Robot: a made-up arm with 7 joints. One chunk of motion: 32 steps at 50 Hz.
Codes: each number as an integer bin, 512 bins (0 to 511) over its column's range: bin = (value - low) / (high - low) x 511, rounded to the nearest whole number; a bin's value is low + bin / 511 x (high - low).
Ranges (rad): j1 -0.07..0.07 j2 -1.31..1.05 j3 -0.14..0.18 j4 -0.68..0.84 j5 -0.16..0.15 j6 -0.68..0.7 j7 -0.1..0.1
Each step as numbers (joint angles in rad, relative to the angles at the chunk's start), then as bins.
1 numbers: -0.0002 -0.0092 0.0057 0.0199 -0.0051 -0.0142 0.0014
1 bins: 255 282 233 235 255 247 259
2 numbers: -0.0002 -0.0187 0.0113 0.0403 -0.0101 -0.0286 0.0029
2 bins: 255 280 242 242 247 241 263
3 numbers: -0.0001 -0.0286 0.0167 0.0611 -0.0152 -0.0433 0.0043
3 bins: 255 277 250 249 239 236 266
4 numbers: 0.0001 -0.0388 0.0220 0.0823 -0.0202 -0.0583 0.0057
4 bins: 256 275 259 256 230 230 270
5 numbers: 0.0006 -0.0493 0.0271 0.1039 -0.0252 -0.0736 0.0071
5 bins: 258 273 267 264 222 225 274
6 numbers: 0.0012 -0.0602 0.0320 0.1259 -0.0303 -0.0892 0.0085
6 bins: 260 271 275 271 214 219 277
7 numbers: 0.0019 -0.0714 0.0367 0.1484 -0.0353 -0.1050 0.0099
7 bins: 262 268 282 278 206 213 281
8 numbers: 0.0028 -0.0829 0.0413 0.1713 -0.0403 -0.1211 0.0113
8 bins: 266 266 290 286 197 207 284
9 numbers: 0.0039 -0.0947 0.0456 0.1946 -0.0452 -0.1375 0.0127
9 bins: 270 263 296 294 189 201 288
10 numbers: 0.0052 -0.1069 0.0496 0.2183 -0.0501 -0.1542 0.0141
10 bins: 274 261 303 302 181 195 292
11 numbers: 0.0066 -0.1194 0.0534 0.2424 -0.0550 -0.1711 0.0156
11 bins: 280 258 309 310 173 188 295
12 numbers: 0.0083 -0.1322 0.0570 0.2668 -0.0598 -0.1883 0.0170
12 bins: 286 255 315 318 165 182 299
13 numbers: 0.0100 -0.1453 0.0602 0.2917 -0.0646 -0.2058 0.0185
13 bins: 292 252 320 327 157 176 303
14 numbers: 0.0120 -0.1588 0.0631 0.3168 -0.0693 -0.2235 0.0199
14 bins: 299 249 324 335 150 169 306
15 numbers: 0.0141 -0.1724 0.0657 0.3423 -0.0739 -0.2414 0.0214
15 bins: 307 246 328 344 142 162 310
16 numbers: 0.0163 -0.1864 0.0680 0.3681 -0.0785 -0.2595 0.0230
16 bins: 315 243 332 352 134 156 314
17 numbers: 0.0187 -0.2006 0.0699 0.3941 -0.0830 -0.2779 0.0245
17 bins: 324 240 335 361 127 149 318
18 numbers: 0.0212 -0.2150 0.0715 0.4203 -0.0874 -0.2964 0.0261
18 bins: 333 237 338 370 120 142 322
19 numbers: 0.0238 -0.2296 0.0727 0.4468 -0.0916 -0.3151 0.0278
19 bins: 342 234 340 379 113 135 327
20 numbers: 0.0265 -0.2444 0.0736 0.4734 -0.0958 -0.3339 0.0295
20 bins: 352 231 341 388 106 128 331
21 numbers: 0.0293 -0.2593 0.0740 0.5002 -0.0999 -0.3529 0.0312
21 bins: 362 228 342 397 99 121 335
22 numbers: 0.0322 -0.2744 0.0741 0.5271 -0.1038 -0.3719 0.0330
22 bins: 373 224 342 406 93 114 340
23 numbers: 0.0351 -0.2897 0.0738 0.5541 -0.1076 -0.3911 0.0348
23 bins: 384 221 341 415 86 107 344
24 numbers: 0.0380 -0.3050 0.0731 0.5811 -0.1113 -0.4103 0.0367
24 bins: 394 218 340 424 80 100 349
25 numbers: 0.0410 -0.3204 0.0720 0.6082 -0.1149 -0.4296 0.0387
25 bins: 405 214 339 433 74 93 354
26 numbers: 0.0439 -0.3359 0.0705 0.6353 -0.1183 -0.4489 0.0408
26 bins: 416 211 336 442 69 86 360
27 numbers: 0.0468 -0.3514 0.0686 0.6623 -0.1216 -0.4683 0.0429
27 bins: 426 208 333 451 63 78 365
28 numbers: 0.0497 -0.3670 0.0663 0.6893 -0.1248 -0.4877 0.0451
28 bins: 437 204 329 460 58 71 371
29 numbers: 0.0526 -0.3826 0.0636 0.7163 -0.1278 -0.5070 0.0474
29 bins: 447 201 325 469 53 64 377
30 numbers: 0.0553 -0.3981 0.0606 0.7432 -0.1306 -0.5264 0.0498
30 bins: 457 197 320 478 48 57 383
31 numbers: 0.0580 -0.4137 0.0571 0.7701 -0.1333 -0.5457 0.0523
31 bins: 467 194 315 488 44 50 389
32 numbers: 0.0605 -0.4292 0.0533 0.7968 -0.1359 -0.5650 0.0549
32 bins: 476 191 309 496 40 43 396
